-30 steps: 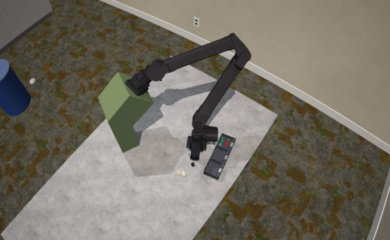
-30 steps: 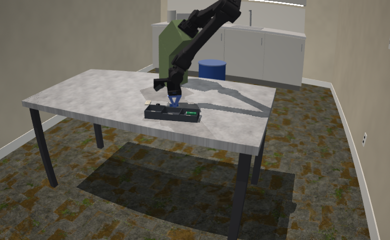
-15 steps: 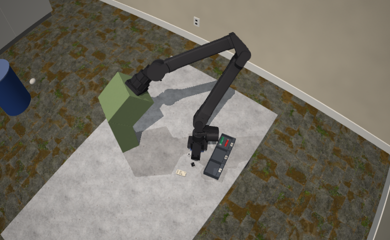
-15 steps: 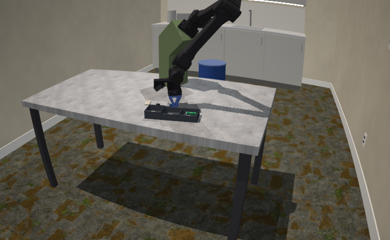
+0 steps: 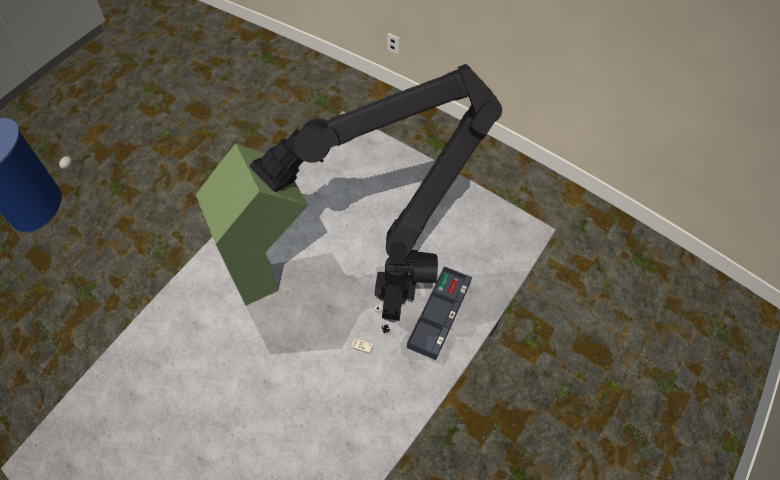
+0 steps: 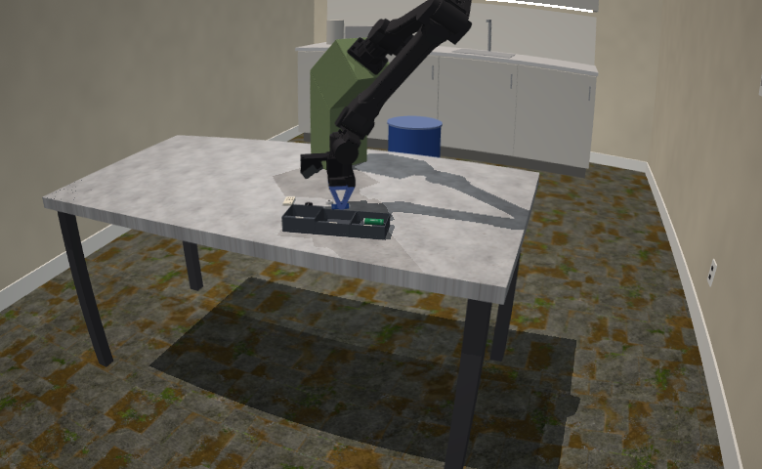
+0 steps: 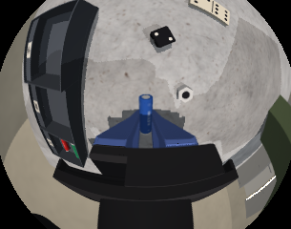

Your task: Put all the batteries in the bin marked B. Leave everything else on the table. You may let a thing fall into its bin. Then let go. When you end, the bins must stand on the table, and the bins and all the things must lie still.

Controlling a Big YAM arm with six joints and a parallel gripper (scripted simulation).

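My gripper is now 50 mm to the left of the white ring-shaped piece, 20 mm past it and 10 mm above it. Round my hand: black die (80 mm to the right, 30 mm ahead); then blue battery (right at my hand); then dark three-compartment bin (120 mm ahead, 50 mm to the left, 10 mm above).
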